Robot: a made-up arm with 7 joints. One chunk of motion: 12 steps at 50 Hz.
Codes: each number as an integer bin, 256 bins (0 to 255) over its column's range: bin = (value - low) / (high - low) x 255, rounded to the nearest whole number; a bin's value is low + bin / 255 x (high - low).
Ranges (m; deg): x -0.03..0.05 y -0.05..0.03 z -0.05..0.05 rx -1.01..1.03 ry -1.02..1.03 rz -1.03..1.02
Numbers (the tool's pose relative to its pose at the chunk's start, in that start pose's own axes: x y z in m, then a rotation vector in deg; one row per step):
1: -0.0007 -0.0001 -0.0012 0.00 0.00 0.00
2: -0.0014 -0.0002 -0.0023 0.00 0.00 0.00
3: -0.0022 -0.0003 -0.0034 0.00 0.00 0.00
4: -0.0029 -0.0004 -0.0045 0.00 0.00 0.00
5: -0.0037 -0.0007 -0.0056 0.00 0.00 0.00
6: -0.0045 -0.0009 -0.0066 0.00 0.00 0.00
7: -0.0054 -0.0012 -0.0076 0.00 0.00 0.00
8: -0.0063 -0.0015 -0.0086 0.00 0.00 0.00
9: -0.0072 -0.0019 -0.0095 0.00 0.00 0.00
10: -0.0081 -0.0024 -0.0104 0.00 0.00 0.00
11: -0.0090 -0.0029 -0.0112 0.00 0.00 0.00
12: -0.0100 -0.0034 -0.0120 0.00 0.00 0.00
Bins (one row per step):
1: 93 159 124 126 127 128
2: 91 159 122 126 127 128
3: 89 158 119 126 127 128
4: 86 158 116 126 127 128
5: 84 157 113 126 127 128
6: 81 157 111 126 127 128
7: 78 156 108 126 127 128
8: 76 155 106 126 127 128
9: 73 153 103 126 127 128
10: 70 152 101 126 127 128
11: 67 150 99 126 127 128
12: 64 149 97 126 127 128

